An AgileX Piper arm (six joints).
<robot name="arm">
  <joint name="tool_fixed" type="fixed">
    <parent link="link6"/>
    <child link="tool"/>
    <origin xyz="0 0 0"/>
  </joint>
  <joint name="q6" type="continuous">
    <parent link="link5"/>
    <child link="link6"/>
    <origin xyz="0 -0.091 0" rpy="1.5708 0 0"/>
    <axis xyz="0 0 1"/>
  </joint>
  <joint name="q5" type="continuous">
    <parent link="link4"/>
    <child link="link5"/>
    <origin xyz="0 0 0" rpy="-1.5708 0 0"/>
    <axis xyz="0 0 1"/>
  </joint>
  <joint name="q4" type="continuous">
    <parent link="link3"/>
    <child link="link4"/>
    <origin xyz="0.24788 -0.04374 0" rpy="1.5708 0 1.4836"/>
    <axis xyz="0 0 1"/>
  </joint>
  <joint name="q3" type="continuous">
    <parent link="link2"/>
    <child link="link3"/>
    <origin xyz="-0.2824 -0.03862 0"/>
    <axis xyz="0 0 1"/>
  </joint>
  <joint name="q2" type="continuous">
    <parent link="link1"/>
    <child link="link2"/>
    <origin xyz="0 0 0" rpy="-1.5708 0 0"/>
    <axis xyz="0 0 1"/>
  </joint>
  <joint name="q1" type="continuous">
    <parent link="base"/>
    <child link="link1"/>
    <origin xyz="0 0 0.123"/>
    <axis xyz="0 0 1"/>
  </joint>
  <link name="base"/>
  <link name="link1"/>
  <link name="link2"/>
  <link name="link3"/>
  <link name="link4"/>
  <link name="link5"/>
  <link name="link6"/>
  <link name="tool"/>
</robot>
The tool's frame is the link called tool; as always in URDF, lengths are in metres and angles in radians. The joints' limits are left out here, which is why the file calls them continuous.
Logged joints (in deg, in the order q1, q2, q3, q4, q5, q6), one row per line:
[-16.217, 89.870, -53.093, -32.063, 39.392, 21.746]
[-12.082, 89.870, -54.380, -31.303, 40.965, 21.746]
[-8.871, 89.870, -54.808, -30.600, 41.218, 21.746]
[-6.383, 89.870, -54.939, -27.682, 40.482, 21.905]
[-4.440, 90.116, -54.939, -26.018, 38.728, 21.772]
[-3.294, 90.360, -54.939, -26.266, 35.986, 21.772]
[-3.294, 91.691, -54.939, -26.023, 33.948, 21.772]
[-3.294, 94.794, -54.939, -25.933, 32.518, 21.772]
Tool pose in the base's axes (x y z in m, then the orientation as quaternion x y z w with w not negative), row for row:
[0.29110, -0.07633, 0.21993, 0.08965, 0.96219, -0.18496, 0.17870]
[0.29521, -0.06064, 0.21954, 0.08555, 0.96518, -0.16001, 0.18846]
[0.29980, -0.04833, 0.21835, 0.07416, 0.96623, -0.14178, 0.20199]
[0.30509, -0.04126, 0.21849, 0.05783, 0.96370, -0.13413, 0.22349]
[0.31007, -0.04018, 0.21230, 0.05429, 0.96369, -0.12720, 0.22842]
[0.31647, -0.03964, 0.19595, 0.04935, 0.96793, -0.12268, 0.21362]
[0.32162, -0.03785, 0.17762, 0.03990, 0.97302, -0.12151, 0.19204]
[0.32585, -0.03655, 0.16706, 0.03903, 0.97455, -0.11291, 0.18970]
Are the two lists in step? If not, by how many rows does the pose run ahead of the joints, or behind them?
The pose runs 2 rows ahead of the joints: the pose in row i belongs to the joints in row i + 2.
